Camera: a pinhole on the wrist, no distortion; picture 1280 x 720 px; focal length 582.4 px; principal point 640.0 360.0 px. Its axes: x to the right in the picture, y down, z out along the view. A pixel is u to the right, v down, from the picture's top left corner.
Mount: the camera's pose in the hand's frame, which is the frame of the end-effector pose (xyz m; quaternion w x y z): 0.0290 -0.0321 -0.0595 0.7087 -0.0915 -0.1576 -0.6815
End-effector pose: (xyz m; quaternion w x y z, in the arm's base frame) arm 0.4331 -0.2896 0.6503 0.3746 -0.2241 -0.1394 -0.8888
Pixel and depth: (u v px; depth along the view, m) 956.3 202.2 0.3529
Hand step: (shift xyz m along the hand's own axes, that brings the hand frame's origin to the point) -0.0969 -0.0953 0.3285
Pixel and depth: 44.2 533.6 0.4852
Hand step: 0.1144 0.6081 0.2330
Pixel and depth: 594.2 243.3 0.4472
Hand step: -0.1050 0.1501 0.3381
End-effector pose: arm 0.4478 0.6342 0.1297 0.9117 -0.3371 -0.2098 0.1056
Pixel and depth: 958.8 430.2 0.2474
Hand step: 0.0371 -0.0722 0.2211
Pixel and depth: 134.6 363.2 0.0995
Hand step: 0.0179 0.0831 0.0034
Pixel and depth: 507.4 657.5 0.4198
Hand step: 0.1989 0.2138 0.3174
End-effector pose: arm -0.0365 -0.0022 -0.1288 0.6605 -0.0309 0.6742 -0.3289
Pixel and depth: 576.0 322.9 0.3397
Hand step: -0.0268 0.1187 0.2428
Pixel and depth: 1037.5 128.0 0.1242
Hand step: -0.0307 -0.0714 0.0817
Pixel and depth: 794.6 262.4 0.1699
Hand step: -0.0151 -0.0174 0.1124
